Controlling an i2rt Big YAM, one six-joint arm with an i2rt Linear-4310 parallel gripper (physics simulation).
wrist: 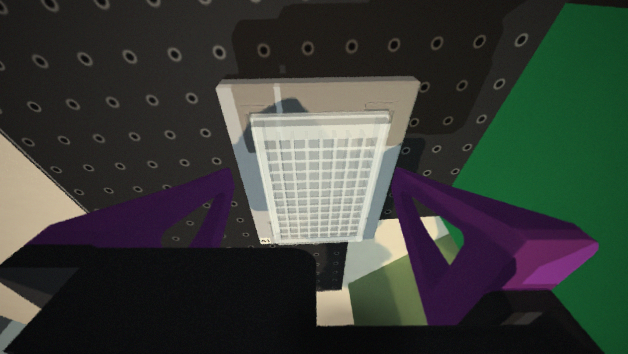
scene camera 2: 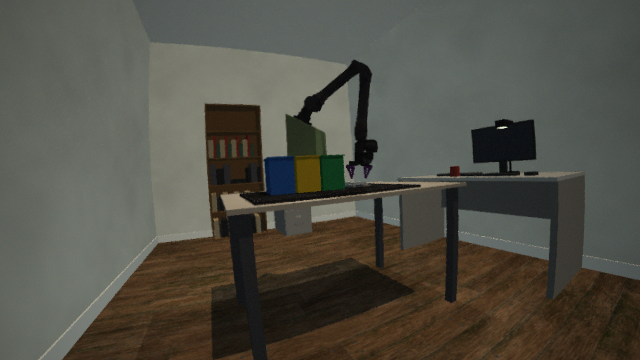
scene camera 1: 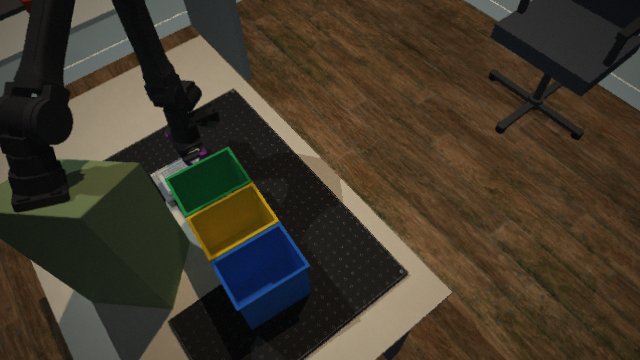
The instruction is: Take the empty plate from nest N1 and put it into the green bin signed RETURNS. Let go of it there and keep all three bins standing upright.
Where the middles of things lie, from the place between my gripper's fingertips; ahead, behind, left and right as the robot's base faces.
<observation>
My gripper is now 40 mm past the gridded plate (wrist: 319, 170), 30 mm above it and 10 mm to the left of it. Also, from my hand: pale nest (wrist: 328, 94) (40 mm below, 40 mm behind, 10 mm to the right); then green bin (scene camera 1: 220, 174) (190 mm to the right, 40 mm above, 20 mm ahead); then yellow bin (scene camera 1: 227, 223) (320 mm to the right, 40 mm ahead, 40 mm above).
</observation>
